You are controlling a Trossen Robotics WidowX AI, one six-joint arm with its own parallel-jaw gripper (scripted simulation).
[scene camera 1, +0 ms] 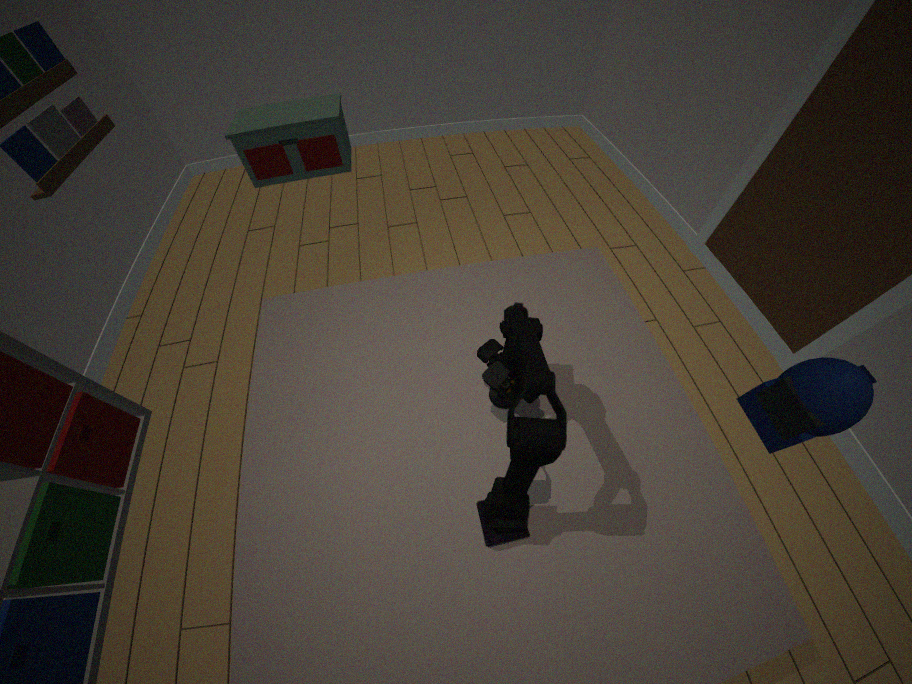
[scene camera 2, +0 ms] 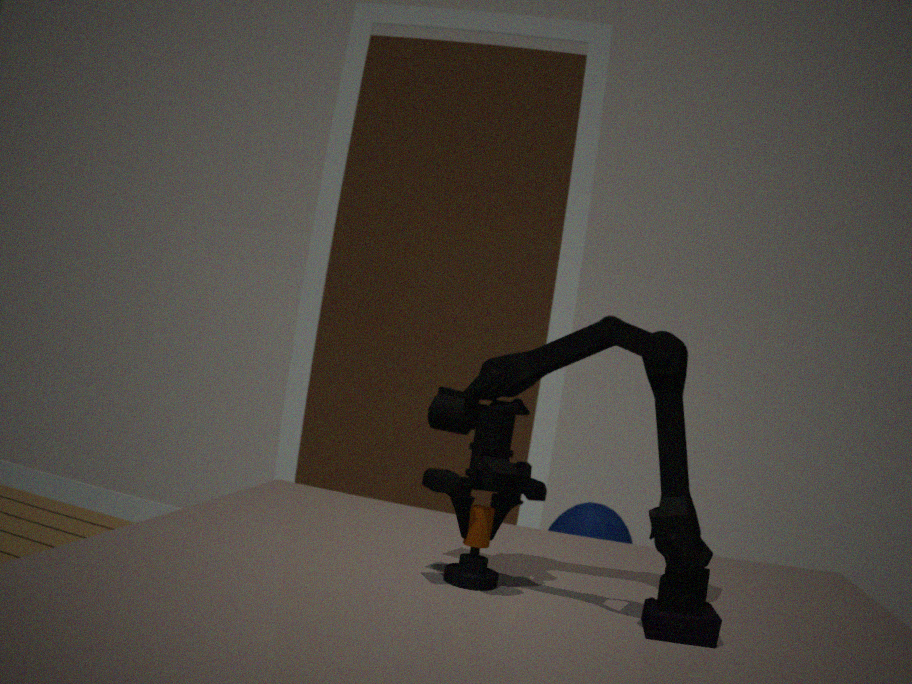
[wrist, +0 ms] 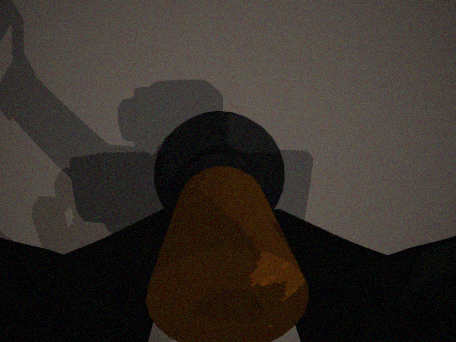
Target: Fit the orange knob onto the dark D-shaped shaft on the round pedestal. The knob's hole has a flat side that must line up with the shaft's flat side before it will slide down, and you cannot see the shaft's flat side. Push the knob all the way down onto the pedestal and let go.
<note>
The gripper (scene camera 2: 476, 539) holds an orange knob (scene camera 2: 481, 517). Further things: a dark round pedestal (scene camera 2: 471, 573).
The gripper also shows in scene camera 1 (scene camera 1: 506, 384) and in the wrist view (wrist: 222, 219). The dark round pedestal is seen too in the wrist view (wrist: 218, 138).
</note>
